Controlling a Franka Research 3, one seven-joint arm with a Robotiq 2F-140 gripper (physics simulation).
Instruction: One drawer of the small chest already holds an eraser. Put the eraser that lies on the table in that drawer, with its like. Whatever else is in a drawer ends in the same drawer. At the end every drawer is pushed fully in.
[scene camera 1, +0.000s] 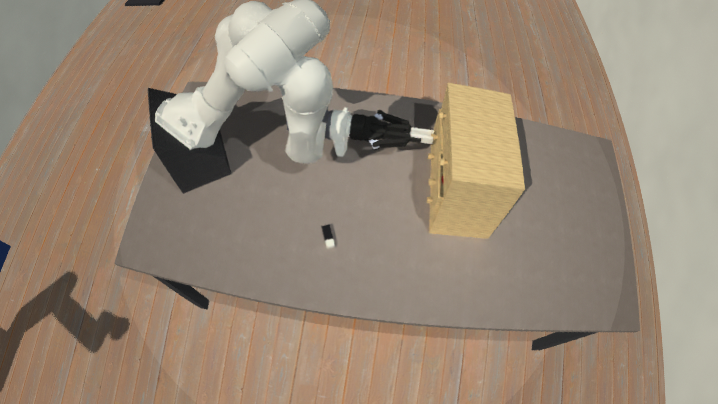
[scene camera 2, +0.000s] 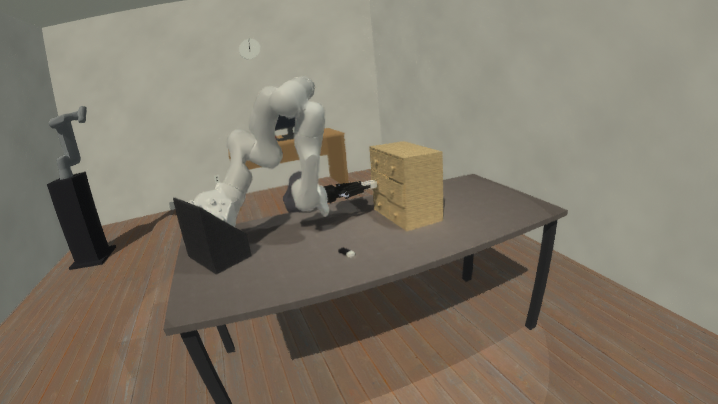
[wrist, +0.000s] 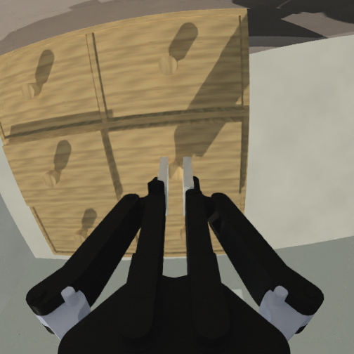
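Note:
The eraser (scene camera 1: 327, 236) (scene camera 2: 346, 252), black with a white end, lies on the table. The small wooden chest (scene camera 1: 482, 135) (scene camera 2: 424, 185) (wrist: 135, 75) has three rows of two drawers with round knobs. My gripper (scene camera 1: 432, 136) (scene camera 2: 375, 184) (wrist: 175, 168) is shut on the knob (wrist: 176, 171) of the far-column middle drawer (wrist: 145, 150). That drawer's front stands close to the chest face; I cannot tell whether it is fully in. The near-column middle drawer (wrist: 30, 155) stands slightly out, with a narrow gap and a spot of red (scene camera 1: 442, 179) behind its front. The eraser inside a drawer does not show.
The table (scene camera 1: 376, 281) (scene camera 2: 281, 281) carries the arm's black base block (scene camera 1: 188, 170) (scene camera 2: 215, 246) at the left. The eraser lies between the near long edge and the chest, away from the arm. The other knobs stick out of the chest face near my fingers.

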